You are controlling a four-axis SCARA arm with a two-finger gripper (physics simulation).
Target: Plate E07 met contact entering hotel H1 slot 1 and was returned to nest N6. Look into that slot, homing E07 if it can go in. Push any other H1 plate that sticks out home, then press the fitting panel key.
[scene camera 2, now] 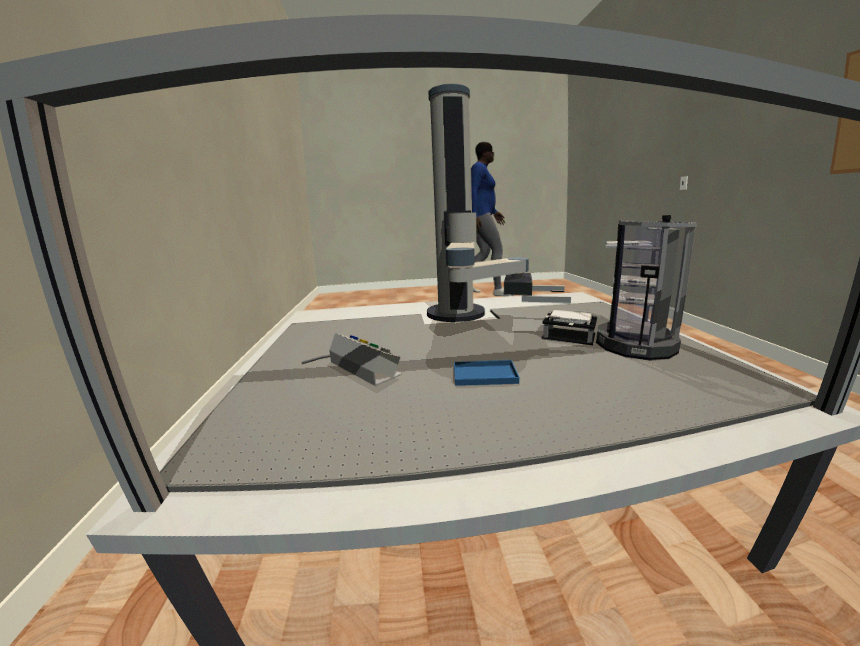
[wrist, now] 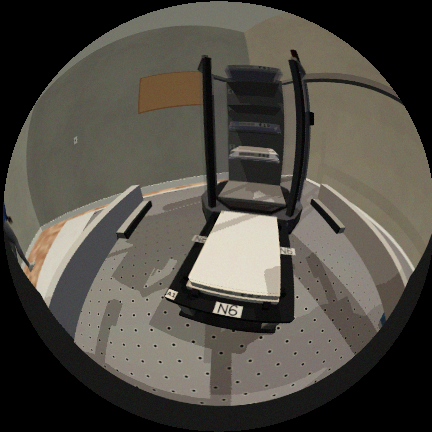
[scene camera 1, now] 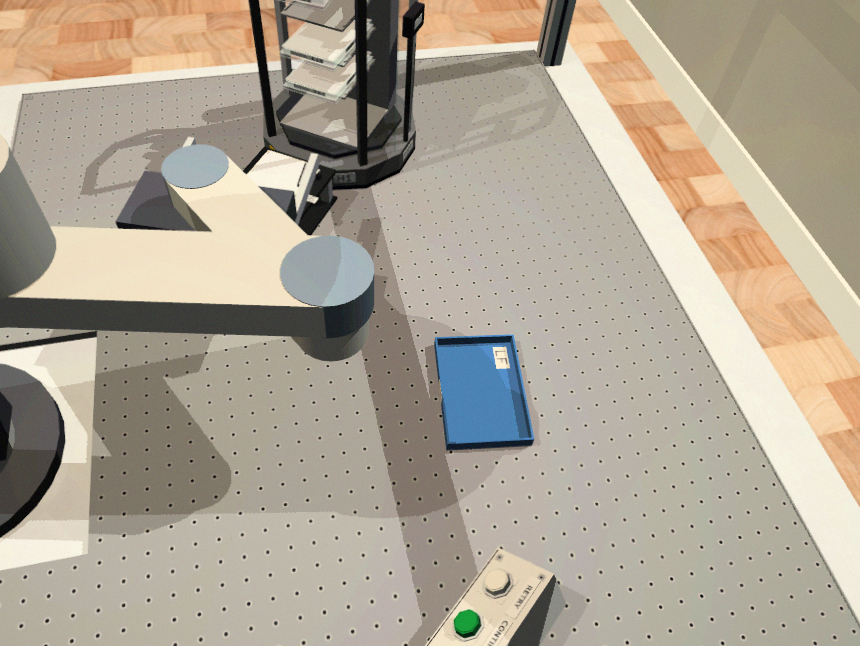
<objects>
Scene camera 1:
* my gripper
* plate
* button box
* plate rack tower
</objects>
